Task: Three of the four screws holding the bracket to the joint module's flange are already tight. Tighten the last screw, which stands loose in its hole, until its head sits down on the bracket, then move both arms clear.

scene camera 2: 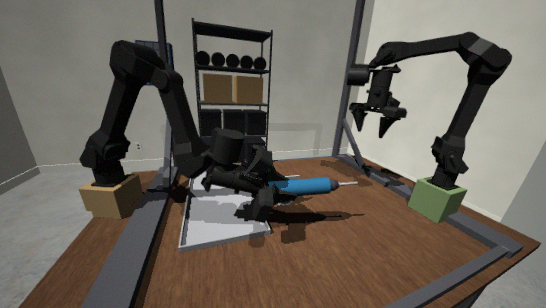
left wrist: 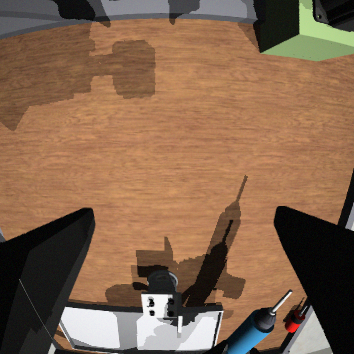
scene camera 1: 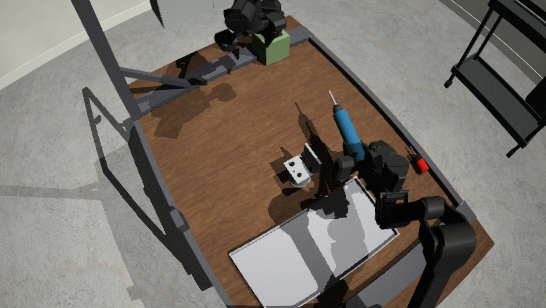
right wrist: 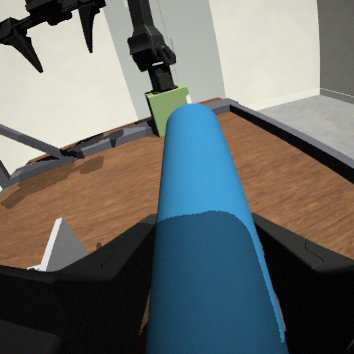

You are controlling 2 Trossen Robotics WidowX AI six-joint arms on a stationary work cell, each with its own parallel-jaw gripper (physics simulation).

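Frame: origin at the left arm's base, x ahead, y left, z up, level; metres.
Where they show: left gripper, fingertip midpoint: (scene camera 2: 369,134) (left wrist: 185,216) (scene camera 1: 252,52) (right wrist: 65,62); right gripper, fingertip midpoint: (scene camera 2: 295,190) (left wrist: 236,339) (scene camera 1: 350,141) (right wrist: 201,221); left arm's base, origin of the base link: (scene camera 2: 441,184) (right wrist: 163,89); right arm's base, origin of the base link: (scene camera 2: 110,181).
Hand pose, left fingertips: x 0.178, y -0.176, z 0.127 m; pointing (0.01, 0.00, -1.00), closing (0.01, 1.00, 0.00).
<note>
Things, the pixels of their top centre, and the offset from my left fingertips. "spot": a spot on its surface instead.
- round joint module, middle of its top: (left wrist: 161,305) (scene camera 1: 301,167) dx +0.293, dy -0.031, dz -0.170 m
- blue screwdriver, middle of its top: (right wrist: 188,120) (left wrist: 253,346) (scene camera 2: 312,177) (scene camera 1: 347,121) dx +0.287, dy +0.114, dz -0.073 m
- red screwdriver, middle of its top: (scene camera 1: 419,156) (left wrist: 300,321) dx +0.462, dy +0.321, dz -0.200 m
- white tray, middle of its top: (scene camera 1: 319,246) (left wrist: 136,336) (scene camera 2: 221,192) dx +0.494, dy -0.106, dz -0.218 m
- green block, middle of its top: (right wrist: 163,89) (scene camera 1: 270,33) (scene camera 2: 441,184) dx -0.178, dy +0.176, dz -0.127 m
- tan block, surface spot: (scene camera 2: 110,198) spot: dx +0.787, dy -0.062, dz -0.166 m
The white bracket (scene camera 1: 295,170) (left wrist: 159,300) (right wrist: 51,245) sits on the round joint module (scene camera 1: 300,184) (left wrist: 162,281) on the table. Dark screw spots show on its face; which screw is loose I cannot tell. My right gripper (scene camera 1: 357,158) (scene camera 2: 280,189) (right wrist: 201,221) is shut on the blue screwdriver (scene camera 1: 347,127) (scene camera 2: 307,186) (left wrist: 250,331) (right wrist: 200,165). It holds the tool nearly level above the table, to the right of the bracket in scene camera 1, with the bit pointing away from the arm. My left gripper (scene camera 2: 371,133) (left wrist: 185,216) (right wrist: 65,62) is open and empty, high above the table. The right arm hides the bracket in scene camera 2.
A red screwdriver (scene camera 1: 421,164) (left wrist: 294,321) lies by the table's right edge in scene camera 1. A white tray (scene camera 1: 265,270) (scene camera 2: 220,243) (left wrist: 95,327) lies near the bracket, partly under the right arm. The left arm stands on a green block (scene camera 1: 277,49) (scene camera 2: 435,201), the right on a tan block (scene camera 2: 110,198).
</note>
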